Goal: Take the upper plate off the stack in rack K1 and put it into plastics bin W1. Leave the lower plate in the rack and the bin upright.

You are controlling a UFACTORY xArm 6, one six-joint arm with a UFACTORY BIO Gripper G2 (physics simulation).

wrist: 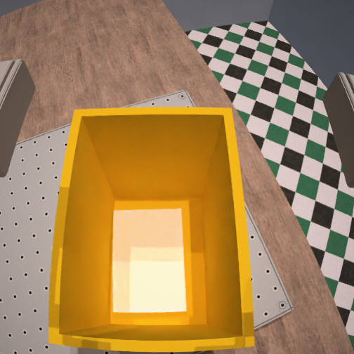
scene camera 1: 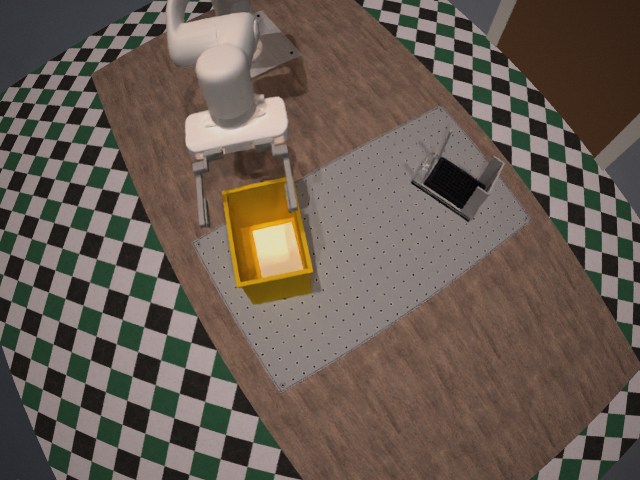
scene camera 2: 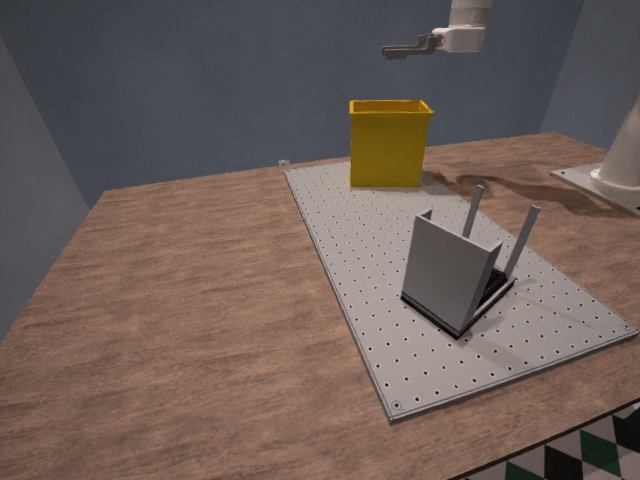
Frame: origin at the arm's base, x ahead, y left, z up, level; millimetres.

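Seen in the pictures: end effector, tool point: [scene camera 1: 246, 205] [scene camera 2: 393, 52]; arm's base, origin of the base link: [scene camera 2: 617, 182].
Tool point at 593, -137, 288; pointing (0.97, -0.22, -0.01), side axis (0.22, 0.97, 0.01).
Note:
Pixels of each thing's top centre, then the offset from my tool point to it, as dx, dy, dz. Level surfaces: height alone.
- yellow bin W1, middle of its top: [scene camera 1: 264, 229] [scene camera 2: 388, 106] +5, +16, -109
- Rack K1, middle of its top: [scene camera 2: 485, 209] [scene camera 1: 466, 157] +4, +444, -142
- black gridded plate, middle of its top: [scene camera 2: 459, 278] [scene camera 1: 456, 183] +12, +449, -254
- grey perforated board, its level: dz -289
- wooden table, its level: dz -301
The yellow bin W1 [scene camera 1: 281, 290] [scene camera 2: 387, 149] [wrist: 155, 155] stands upright on the perforated board. A pale, smooth-looking rectangular plate [scene camera 1: 278, 248] [wrist: 150, 260] lies at the bottom inside it; the bin's wall hides it in the second scene view. My gripper [scene camera 1: 248, 217] [scene camera 2: 388, 53] [wrist: 177, 180] is open and empty, above the bin's rim, with its fingers wide apart. Rack K1 [scene camera 1: 493, 173] [scene camera 2: 444, 273] stands at the board's far end from the bin. A black gridded plate [scene camera 1: 449, 183] [scene camera 2: 494, 282] sits low in it, partly hidden by the rack's panel in the second scene view.
The grey perforated board [scene camera 1: 361, 248] [scene camera 2: 336, 217] [wrist: 25, 225] lies on the wooden table [scene camera 1: 465, 361] [scene camera 2: 180, 310]. The rack has a tall panel on one side and two thin upright posts [scene camera 2: 472, 211] [scene camera 2: 522, 240] opposite. The arm's base plate [scene camera 1: 276, 49] is on the table behind the bin.

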